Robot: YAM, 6 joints.
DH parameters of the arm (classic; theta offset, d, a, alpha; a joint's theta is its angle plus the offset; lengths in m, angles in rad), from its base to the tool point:
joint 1: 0 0.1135 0.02 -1.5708
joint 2: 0 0 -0.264 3.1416
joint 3: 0.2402 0 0.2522 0
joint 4: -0.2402 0 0.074 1.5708
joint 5: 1.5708 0 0 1.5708
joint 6: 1.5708 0.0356 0 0
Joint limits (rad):
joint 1: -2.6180..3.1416
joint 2: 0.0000..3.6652
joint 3: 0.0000..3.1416
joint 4: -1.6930..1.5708
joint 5: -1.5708..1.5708
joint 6: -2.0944..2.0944
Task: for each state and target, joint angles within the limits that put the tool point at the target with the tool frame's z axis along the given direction. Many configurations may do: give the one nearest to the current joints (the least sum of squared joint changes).
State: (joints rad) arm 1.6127 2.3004 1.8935 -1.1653 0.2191 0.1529
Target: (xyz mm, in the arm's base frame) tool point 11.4 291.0 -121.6 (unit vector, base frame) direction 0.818 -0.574 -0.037
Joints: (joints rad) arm 1.6276 3.1364 1.7410 -1.6865 0.9012 0.1529
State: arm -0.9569 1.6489 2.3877 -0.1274 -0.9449 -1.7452
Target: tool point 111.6 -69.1 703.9 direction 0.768 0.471 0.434
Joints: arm -0.7949 1.5894 2.6625 0.0626 -1.0718 -1.7452
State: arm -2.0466 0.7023 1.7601 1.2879 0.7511 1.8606
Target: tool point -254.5 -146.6 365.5 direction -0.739 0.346 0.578
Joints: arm -2.5333 1.4974 0.8826 1.5702 0.7842 1.8606
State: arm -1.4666 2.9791 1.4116 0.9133 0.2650 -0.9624
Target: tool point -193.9 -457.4 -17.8 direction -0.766 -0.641 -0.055
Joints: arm -1.9369 2.7762 1.4838 1.2294 0.5070 -0.9624
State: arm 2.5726 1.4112 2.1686 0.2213 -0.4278 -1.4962
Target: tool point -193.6 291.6 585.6 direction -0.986 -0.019 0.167
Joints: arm 2.0677 1.8550 2.4510 -0.2431 -1.0667 -1.4962
